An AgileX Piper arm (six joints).
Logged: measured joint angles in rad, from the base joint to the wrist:
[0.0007, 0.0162, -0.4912, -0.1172, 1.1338, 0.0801]
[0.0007, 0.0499, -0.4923, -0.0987, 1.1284, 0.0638]
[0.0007, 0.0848, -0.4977, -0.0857, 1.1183, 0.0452]
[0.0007, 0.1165, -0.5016, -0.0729, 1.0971, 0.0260]
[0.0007, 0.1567, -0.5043, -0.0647, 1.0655, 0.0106]
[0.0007, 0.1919, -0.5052, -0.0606, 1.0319, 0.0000]
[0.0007, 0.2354, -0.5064, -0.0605, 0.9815, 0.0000]
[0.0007, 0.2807, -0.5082, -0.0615, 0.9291, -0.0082]
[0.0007, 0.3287, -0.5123, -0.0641, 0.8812, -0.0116]
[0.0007, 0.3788, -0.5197, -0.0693, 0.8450, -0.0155]
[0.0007, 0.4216, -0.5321, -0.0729, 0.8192, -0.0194]
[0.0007, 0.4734, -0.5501, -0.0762, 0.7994, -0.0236]
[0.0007, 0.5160, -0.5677, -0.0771, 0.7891, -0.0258]
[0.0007, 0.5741, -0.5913, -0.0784, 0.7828, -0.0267]
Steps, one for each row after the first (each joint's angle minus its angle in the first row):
[0.0000, 0.0337, -0.0011, 0.0185, -0.0054, -0.0163]
[0.0000, 0.0686, -0.0065, 0.0315, -0.0155, -0.0349]
[0.0000, 0.1003, -0.0104, 0.0443, -0.0367, -0.0541]
[0.0000, 0.1405, -0.0131, 0.0525, -0.0683, -0.0695]
[0.0000, 0.1757, -0.0140, 0.0566, -0.1019, -0.0801]
[0.0000, 0.2192, -0.0152, 0.0567, -0.1523, -0.0801]
[0.0000, 0.2645, -0.0170, 0.0557, -0.2047, -0.0883]
[0.0000, 0.3125, -0.0211, 0.0531, -0.2526, -0.0917]
[0.0000, 0.3626, -0.0285, 0.0479, -0.2888, -0.0956]
[0.0000, 0.4054, -0.0409, 0.0443, -0.3146, -0.0995]
[0.0000, 0.4572, -0.0589, 0.0410, -0.3344, -0.1037]
[0.0000, 0.4998, -0.0765, 0.0401, -0.3447, -0.1059]
[0.0000, 0.5579, -0.1001, 0.0388, -0.3510, -0.1068]

